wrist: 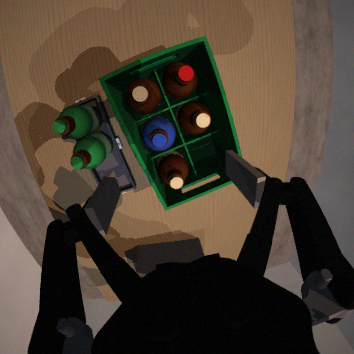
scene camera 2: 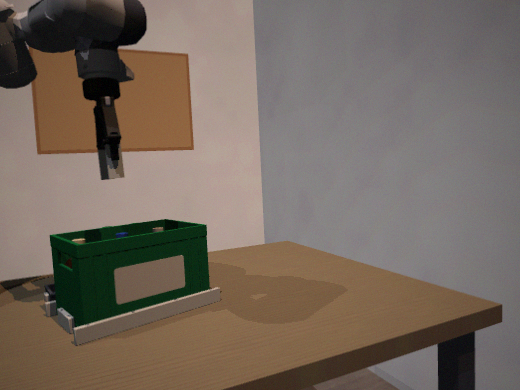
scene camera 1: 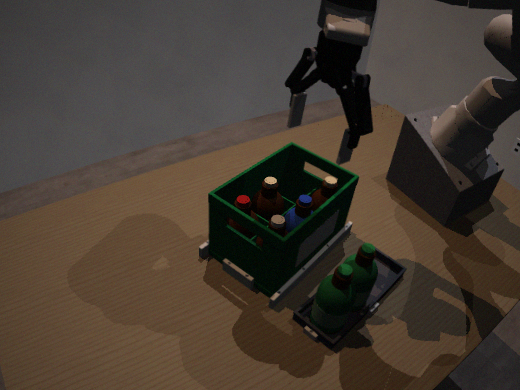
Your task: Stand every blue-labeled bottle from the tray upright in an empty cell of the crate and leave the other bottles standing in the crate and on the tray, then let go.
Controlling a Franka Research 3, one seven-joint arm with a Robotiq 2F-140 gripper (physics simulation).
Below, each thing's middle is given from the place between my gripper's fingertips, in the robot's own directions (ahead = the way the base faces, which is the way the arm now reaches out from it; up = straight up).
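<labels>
The blue-labeled bottle [wrist: 158, 133] has my hand 20 cm above it, 1 cm to the right of it and 1 cm short of it. Counting from my hand again, I find the white-capped brown bottle [wrist: 142, 95] 9 cm ahead, 4 cm to the left and 20 cm below. The red-capped brown bottle [wrist: 179, 78] is 20 cm below my hand too, but 13 cm ahead of it and 4 cm to the right.
</labels>
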